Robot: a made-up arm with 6 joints.
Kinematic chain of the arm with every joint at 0, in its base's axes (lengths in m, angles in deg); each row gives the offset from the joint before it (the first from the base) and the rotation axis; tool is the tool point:
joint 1: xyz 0 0 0.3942 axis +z
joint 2: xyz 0 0 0 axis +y
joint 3: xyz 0 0 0.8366 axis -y
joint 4: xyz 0 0 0 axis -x
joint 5: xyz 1.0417 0 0 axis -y
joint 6: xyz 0 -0.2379 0 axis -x
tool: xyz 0 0 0
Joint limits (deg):
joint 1: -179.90..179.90
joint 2: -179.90..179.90
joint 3: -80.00..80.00
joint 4: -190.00..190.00
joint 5: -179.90..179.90
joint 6: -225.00..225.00
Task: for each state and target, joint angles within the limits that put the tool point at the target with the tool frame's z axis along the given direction. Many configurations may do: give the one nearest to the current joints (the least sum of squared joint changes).
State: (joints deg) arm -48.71 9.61 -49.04 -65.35 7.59 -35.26
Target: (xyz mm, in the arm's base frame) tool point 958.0 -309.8 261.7 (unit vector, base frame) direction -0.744 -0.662 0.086
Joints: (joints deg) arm -14.93 27.83 -14.43 -77.27 31.94 -28.75
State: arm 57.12 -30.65 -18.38 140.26 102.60 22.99
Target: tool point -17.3 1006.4 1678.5 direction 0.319 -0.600 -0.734
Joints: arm 82.49 2.54 17.52 128.67 86.39 43.51
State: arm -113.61 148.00 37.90 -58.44 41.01 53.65
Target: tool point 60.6 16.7 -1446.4 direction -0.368 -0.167 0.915
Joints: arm -114.69 164.52 72.82 -101.66 77.61 19.02
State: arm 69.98 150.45 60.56 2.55 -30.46 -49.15
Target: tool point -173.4 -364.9 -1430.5 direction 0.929 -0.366 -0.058
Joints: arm 28.87 179.78 72.96 -7.57 10.10 -42.82
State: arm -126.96 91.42 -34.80 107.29 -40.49 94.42
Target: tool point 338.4 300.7 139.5 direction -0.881 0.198 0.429
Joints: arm -124.34 138.20 -73.56 117.49 -6.64 119.90
